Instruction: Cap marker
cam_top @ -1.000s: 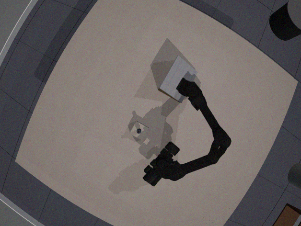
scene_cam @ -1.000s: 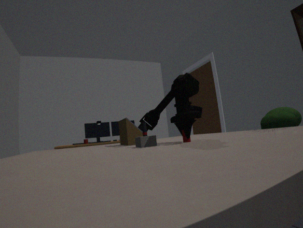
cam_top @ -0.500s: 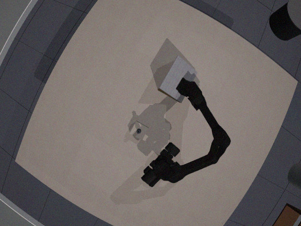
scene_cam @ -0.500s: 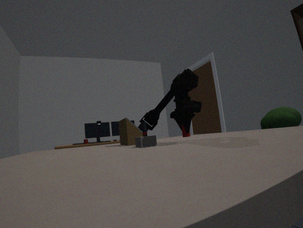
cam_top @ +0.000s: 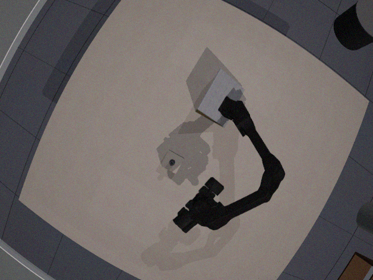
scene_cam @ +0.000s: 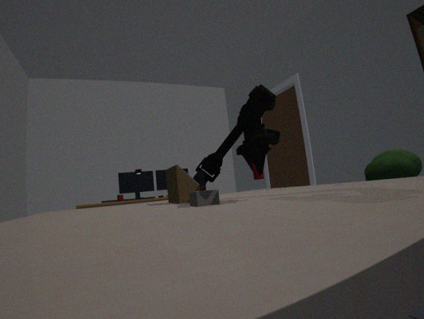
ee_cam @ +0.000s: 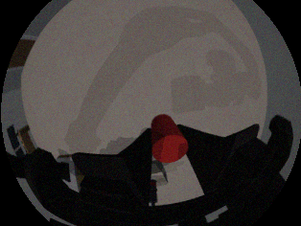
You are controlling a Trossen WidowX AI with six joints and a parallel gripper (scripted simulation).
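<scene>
Now: the grey holder block 6 cm behind my gripper tip, 16 cm to the right of it and 5 cm below it. From my gripper tip the other things lie so: red cap (1 cm above).
</scene>
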